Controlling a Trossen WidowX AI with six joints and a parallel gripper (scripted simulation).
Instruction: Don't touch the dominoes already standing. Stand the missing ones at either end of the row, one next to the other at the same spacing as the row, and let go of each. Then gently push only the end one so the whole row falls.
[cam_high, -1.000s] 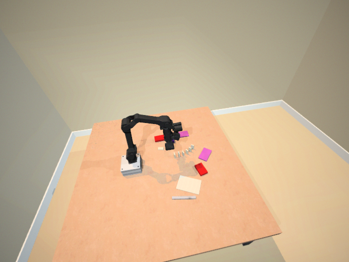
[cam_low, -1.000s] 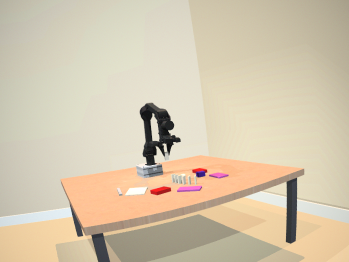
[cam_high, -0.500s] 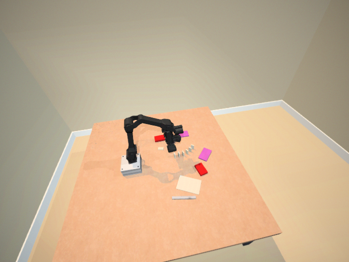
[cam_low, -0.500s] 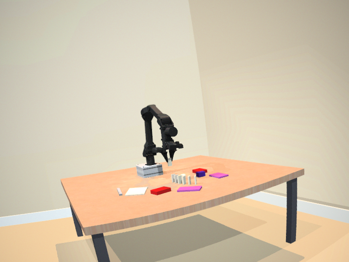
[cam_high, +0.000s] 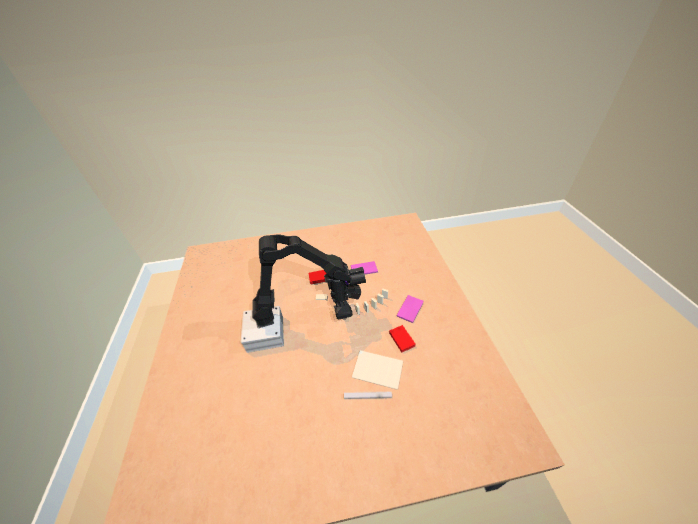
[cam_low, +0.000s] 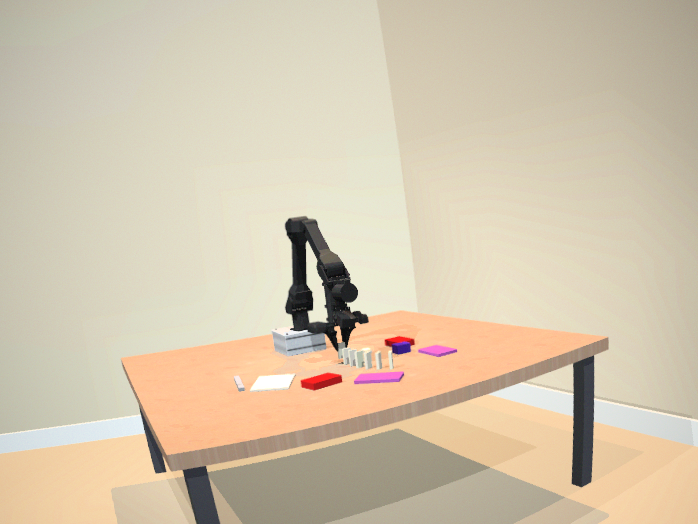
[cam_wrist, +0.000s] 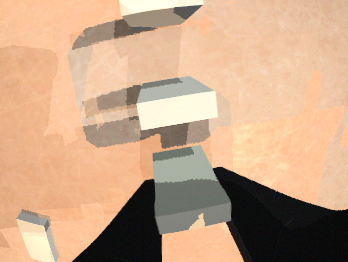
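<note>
Right now my gripper tip is 180 mm to the right of the purple block, 70 mm short of it and 20 mm above it. The rest, counted from my gripper tip: grey bar 350 mm to the right, 30 mm below, 20 mm behind; cream sheet 270 mm to the right, 50 mm ahead, 40 mm below.
</note>
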